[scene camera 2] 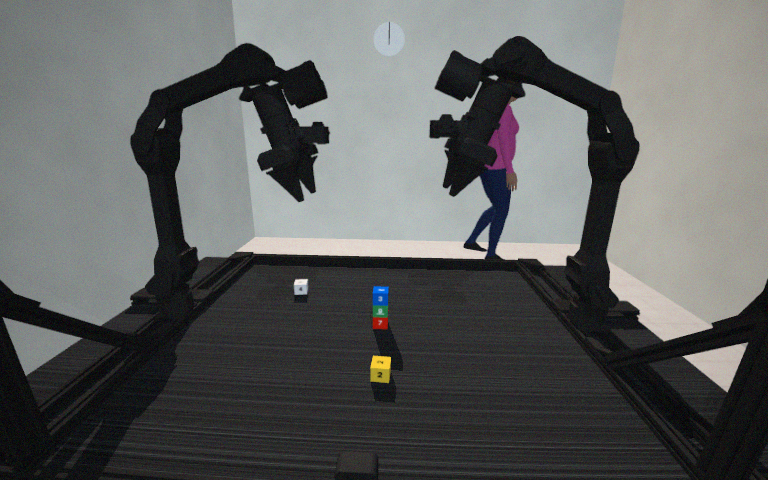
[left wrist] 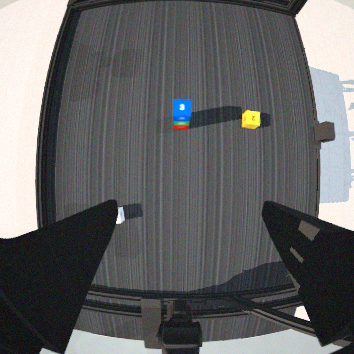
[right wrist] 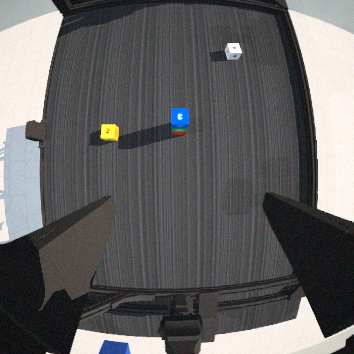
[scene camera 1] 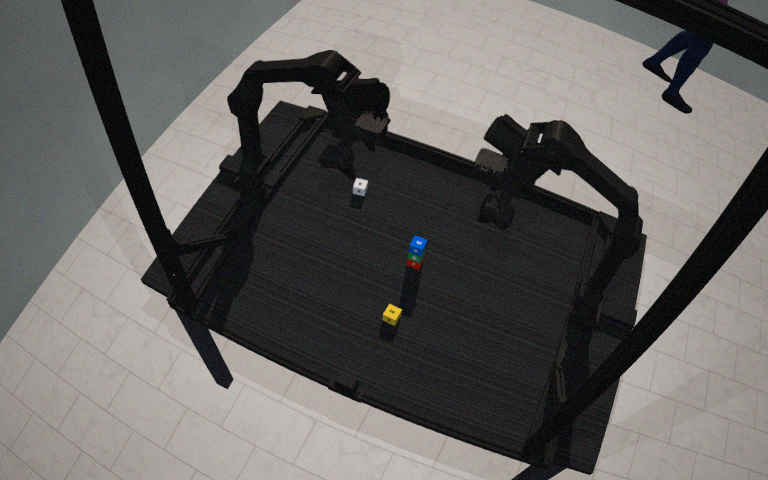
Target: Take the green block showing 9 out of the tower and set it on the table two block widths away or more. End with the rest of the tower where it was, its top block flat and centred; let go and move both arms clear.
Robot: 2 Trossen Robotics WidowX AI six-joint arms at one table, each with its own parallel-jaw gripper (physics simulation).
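Places are measured from the left arm's base along level axes (x ahead, y left, z up), in millimetres.
Pixels of known places: left gripper, between the fingertips: (scene camera 2: 307,197) (left wrist: 191,208) (scene camera 1: 363,164); right gripper, between the fingertips: (scene camera 2: 447,191) (right wrist: 191,201); left arm's base, origin of its link: (scene camera 2: 176,310) (left wrist: 179,309) (scene camera 1: 252,195); right arm's base, origin of its link: (scene camera 2: 586,323) (right wrist: 180,303) (scene camera 1: 580,323).
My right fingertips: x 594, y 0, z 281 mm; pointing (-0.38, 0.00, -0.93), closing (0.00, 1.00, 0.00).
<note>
Ahead of a thing's pixels: the offset from my right fingertips to its top centre.
The green block {128 mm back, 3 mm left, 242 mm down} (scene camera 1: 414,257) (scene camera 2: 380,311) (left wrist: 181,123) (right wrist: 179,130) is the middle of a three-block tower. The blue block showing 3 {128 mm back, 3 mm left, 213 mm down} (scene camera 1: 417,245) (scene camera 2: 380,296) (left wrist: 182,108) (right wrist: 180,117) lies flat on top of it, and the red block showing 7 {128 mm back, 3 mm left, 271 mm down} (scene camera 1: 414,264) (scene camera 2: 380,323) (left wrist: 181,127) is at the bottom. My left gripper (scene camera 2: 307,196) (left wrist: 191,208) is open and empty, high above the table and away from the tower. My right gripper (scene camera 2: 448,191) (right wrist: 191,201) is open and empty, also high above the table, on the other side of the tower.
A yellow block showing 2 {119 mm back, 162 mm right, 271 mm down} (scene camera 1: 391,314) (scene camera 2: 380,369) (left wrist: 251,119) (right wrist: 109,132) stands in front of the tower in scene camera 2. A white block showing 4 {346 mm back, 152 mm left, 271 mm down} (scene camera 1: 360,186) (scene camera 2: 300,287) (left wrist: 120,215) (right wrist: 233,51) stands toward the back left there. A person (scene camera 2: 498,186) is beyond the table.
</note>
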